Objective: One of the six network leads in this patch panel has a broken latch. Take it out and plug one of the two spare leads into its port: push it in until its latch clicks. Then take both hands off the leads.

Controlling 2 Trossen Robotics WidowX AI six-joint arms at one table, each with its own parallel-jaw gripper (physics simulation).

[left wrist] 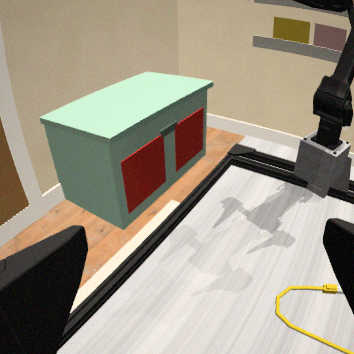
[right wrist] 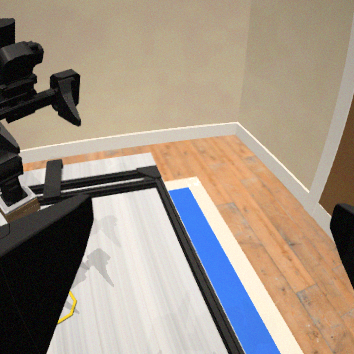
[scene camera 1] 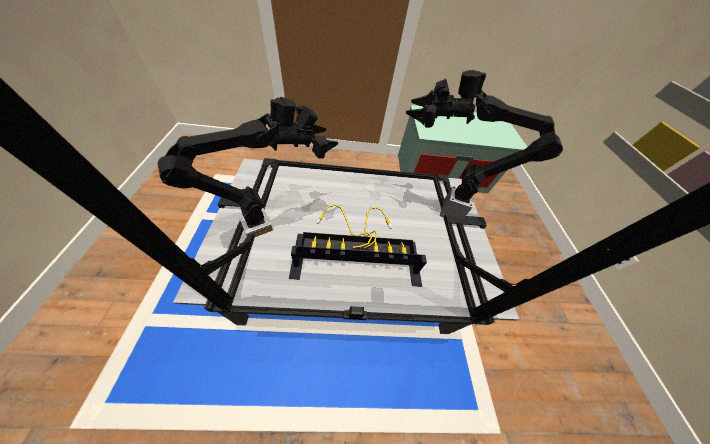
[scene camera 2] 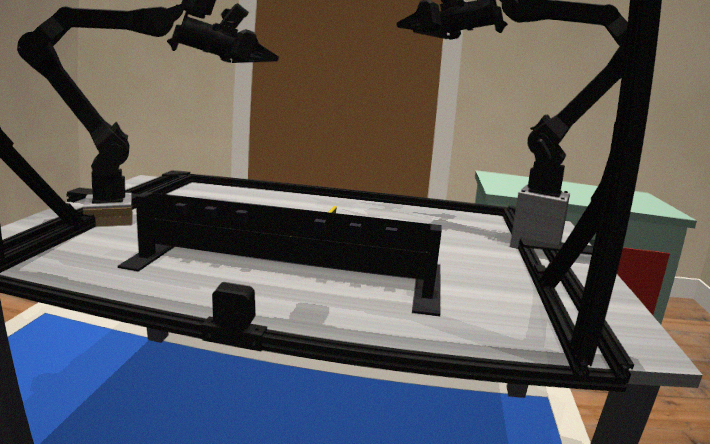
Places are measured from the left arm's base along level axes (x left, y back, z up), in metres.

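Pixels of known places: left gripper, between the fingertips: (left wrist: 209,236) (right wrist: 49,135) (scene camera 1: 331,136) (scene camera 2: 272,59); right gripper, between the fingertips: (right wrist: 219,212) (scene camera 1: 408,106) (scene camera 2: 405,27); left arm's base, origin of its link: (right wrist: 13,195) (scene camera 1: 254,219) (scene camera 2: 108,199); right arm's base, origin of its link: (left wrist: 326,140) (scene camera 1: 462,196) (scene camera 2: 545,192).
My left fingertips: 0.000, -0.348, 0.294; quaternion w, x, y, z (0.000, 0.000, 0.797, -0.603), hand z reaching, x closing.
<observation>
For each thing: its top centre in the pictures, then the offset to it from my left fingertips, as dx, dy, dz. "pt": a spot on its surface instead. Level surfaces: height alone.
- black patch panel, centre of its top: (scene camera 2: 285,203) (scene camera 1: 360,245) -0.335, +0.055, -0.229
- three, a spot on its surface: (scene camera 1: 328,243) pt -0.267, +0.150, -0.241
- spare lead, a spot on its surface: (scene camera 1: 335,205) pt -0.051, +0.000, -0.333
- plug, a spot on its surface: (scene camera 1: 317,220) pt -0.093, +0.113, -0.330
- black frame rail, a spot on its surface: (scene camera 2: 335,192) (scene camera 1: 355,170) pt +0.114, -0.214, -0.327
- white table, height of its surface: dz -0.338
- small black box, a spot on its surface: (scene camera 2: 233,305) (scene camera 1: 357,315) pt -0.527, +0.175, -0.300
The black patch panel (scene camera 1: 361,255) (scene camera 2: 287,240) stands on legs on the table. Several yellow leads sit in it, three (scene camera 1: 328,243) left of a gap and three (scene camera 1: 390,248) right of it. The latches are too small to tell. Behind it, one spare lead (scene camera 1: 335,205) curves left to a plug (scene camera 1: 317,220) and another (scene camera 1: 375,208) curves right to a plug (scene camera 1: 389,225). A yellow lead also shows in the left wrist view (left wrist: 278,305). My left gripper (scene camera 1: 330,136) (scene camera 2: 277,56) and right gripper (scene camera 1: 409,106) (scene camera 2: 398,23) are open and empty, high above the table's back part.
A black frame rail (scene camera 1: 356,169) (scene camera 2: 335,192) borders the white table (scene camera 1: 282,293), with black posts (scene camera 1: 586,261) rising at the front corners. A small black box (scene camera 1: 356,312) (scene camera 2: 233,305) sits on the front rail. A green cabinet (scene camera 1: 471,133) (left wrist: 125,105) stands behind at the right.
</observation>
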